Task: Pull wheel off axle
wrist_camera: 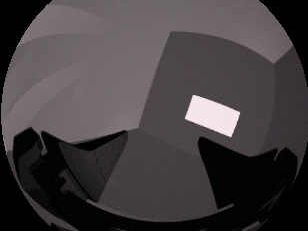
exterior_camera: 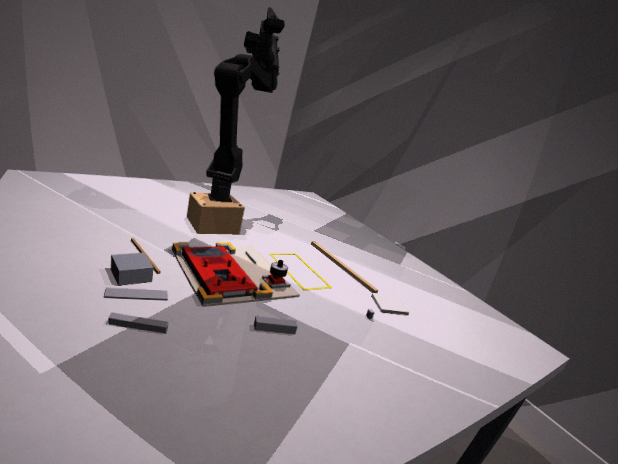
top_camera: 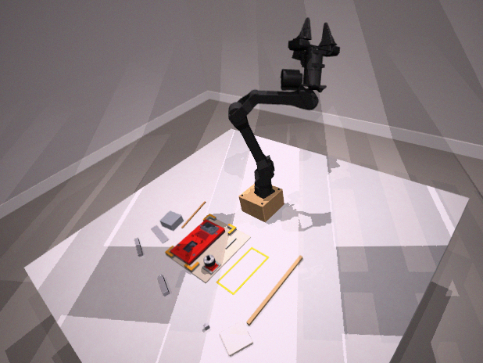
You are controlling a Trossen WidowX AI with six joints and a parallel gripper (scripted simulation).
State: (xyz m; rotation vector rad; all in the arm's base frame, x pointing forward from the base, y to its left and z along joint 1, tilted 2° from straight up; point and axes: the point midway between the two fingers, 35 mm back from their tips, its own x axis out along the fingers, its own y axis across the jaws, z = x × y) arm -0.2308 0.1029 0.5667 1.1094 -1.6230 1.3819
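My gripper tip is 64 cm above the wheel, 61 cm short of it and 2 cm to the right of it. The rest, counted from my gripper tip: axle (64 cm below, 61 cm ahead, 2 cm to the left); then long wooden stick (67 cm below, 50 cm ahead, 25 cm to the left); then grey cube (66 cm below, 60 cm ahead, 31 cm to the right).
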